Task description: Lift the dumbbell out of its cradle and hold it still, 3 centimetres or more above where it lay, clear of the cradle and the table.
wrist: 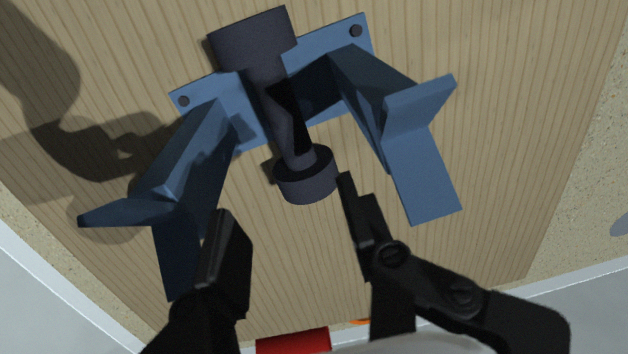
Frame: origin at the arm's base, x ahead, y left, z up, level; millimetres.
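Where they show: gripper, fingertip midpoint: [289,210].
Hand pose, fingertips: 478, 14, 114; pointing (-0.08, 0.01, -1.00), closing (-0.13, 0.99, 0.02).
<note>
Things, the pixels of their top centre, and the offset from my fingertips, as dx, dy, dz. "spot": a spot on its surface instead. Level surfaces: height alone.
- dark grey dumbbell at its top centre: [283,128] +19, -6, -143
- blue cradle at a spot on its surface: [425,175] spot: +11, +78, -21
- wooden table top at its surface level: dz -219
The dark grey dumbbell [281,131] lies between the two sides of the blue cradle [425,175]. Its larger-looking head is at the upper middle of the view, its handle runs down and to the right, and its other head is near the centre. Dark shadow covers part of the handle. My gripper [289,210] is open, with nothing between its fingers. The right fingertip appears beside the near head, and the left fingertip appears in front of the cradle's left side. How high the fingertips are above the dumbbell is hard to tell.
The cradle's angled uprights rise on both sides of the dumbbell, close to the fingers. Its base has dark bolts on the wooden table top [480,200]. A red object [293,342] and part of an orange one [359,321] show at the bottom. The arm's shadow falls at left.
</note>
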